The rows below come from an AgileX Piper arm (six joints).
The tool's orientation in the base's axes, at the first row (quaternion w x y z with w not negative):
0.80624, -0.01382, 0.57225, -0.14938
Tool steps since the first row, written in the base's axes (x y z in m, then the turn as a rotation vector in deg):
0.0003, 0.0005, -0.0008, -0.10, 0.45, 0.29
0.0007, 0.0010, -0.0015, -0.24, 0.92, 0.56
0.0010, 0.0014, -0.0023, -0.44, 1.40, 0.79
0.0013, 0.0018, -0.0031, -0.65, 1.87, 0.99
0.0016, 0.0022, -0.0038, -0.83, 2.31, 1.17
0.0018, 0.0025, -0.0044, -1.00, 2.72, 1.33
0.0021, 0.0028, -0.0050, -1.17, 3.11, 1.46
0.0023, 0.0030, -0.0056, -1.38, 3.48, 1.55
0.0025, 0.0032, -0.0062, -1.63, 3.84, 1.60
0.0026, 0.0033, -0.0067, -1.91, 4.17, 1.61
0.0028, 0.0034, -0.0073, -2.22, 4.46, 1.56
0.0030, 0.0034, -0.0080, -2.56, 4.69, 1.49
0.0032, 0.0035, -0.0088, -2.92, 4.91, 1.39
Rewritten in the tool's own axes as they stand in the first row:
0.0007, 0.0007, -0.0001, -0.41, 0.35, -0.06
0.0013, 0.0014, 0.0000, -0.82, 0.72, -0.17
0.0021, 0.0020, -0.0001, -1.22, 1.09, -0.34
0.0028, 0.0026, -0.0001, -1.58, 1.45, -0.54
0.0034, 0.0032, -0.0002, -1.92, 1.79, -0.71
0.0039, 0.0036, -0.0002, -2.22, 2.12, -0.87
0.0045, 0.0041, -0.0002, -2.49, 2.42, -1.04
0.0051, 0.0045, -0.0002, -2.73, 2.71, -1.26
0.0056, 0.0048, -0.0003, -2.95, 2.99, -1.53
0.0061, 0.0050, -0.0004, -3.12, 3.24, -1.84
0.0067, 0.0053, -0.0004, -3.24, 3.46, -2.18
0.0074, 0.0055, -0.0005, -3.34, 3.61, -2.56
0.0081, 0.0058, -0.0006, -3.41, 3.76, -2.96

